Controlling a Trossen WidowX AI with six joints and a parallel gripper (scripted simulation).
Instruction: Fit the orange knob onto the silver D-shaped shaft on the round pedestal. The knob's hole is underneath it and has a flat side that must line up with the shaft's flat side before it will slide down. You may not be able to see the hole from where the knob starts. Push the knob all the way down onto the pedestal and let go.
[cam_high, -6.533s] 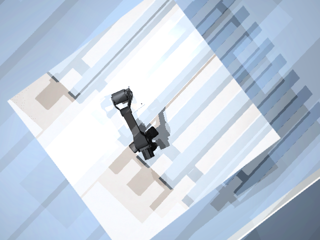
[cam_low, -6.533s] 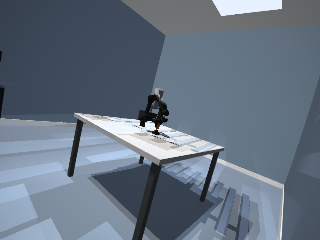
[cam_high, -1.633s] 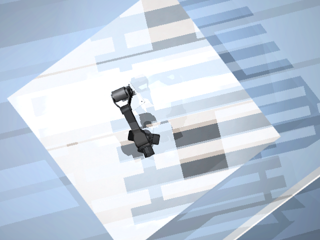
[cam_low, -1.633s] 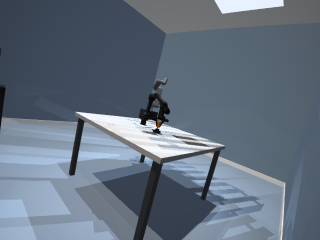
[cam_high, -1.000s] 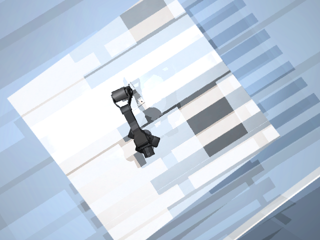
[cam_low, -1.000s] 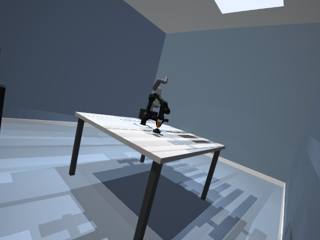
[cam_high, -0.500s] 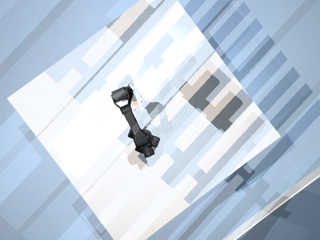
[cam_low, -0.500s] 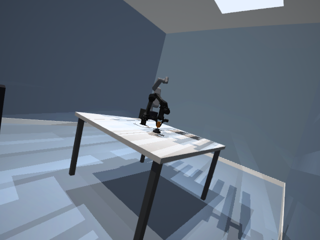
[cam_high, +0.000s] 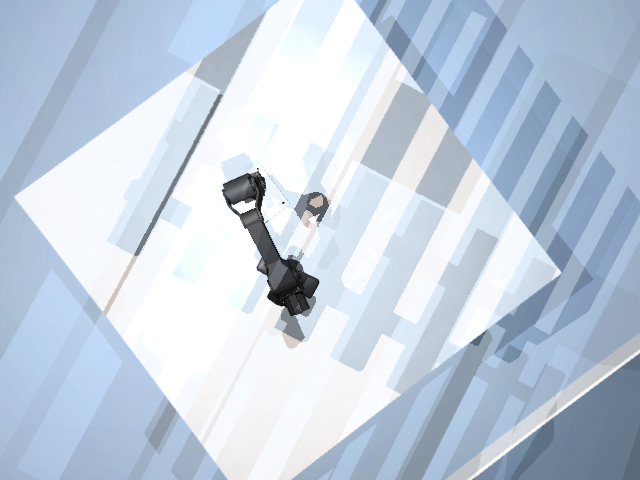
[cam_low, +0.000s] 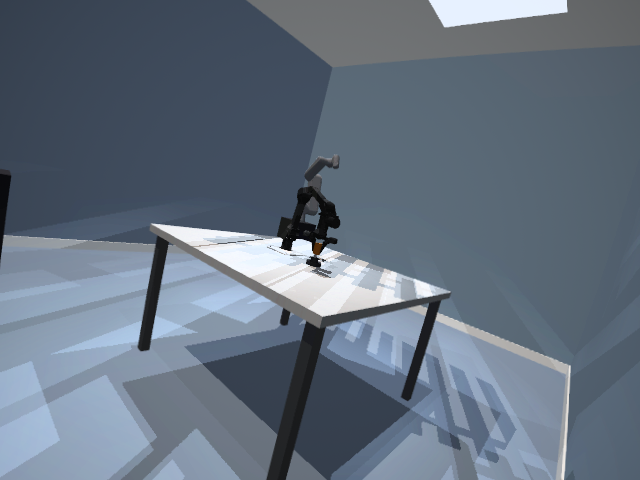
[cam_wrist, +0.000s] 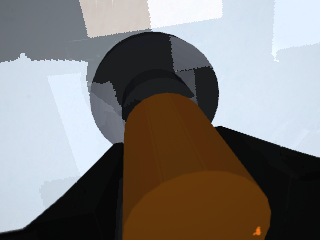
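My gripper tip is 4 cm above the dark round pedestal. Round my gripper tip: orange knob 3 cm above.
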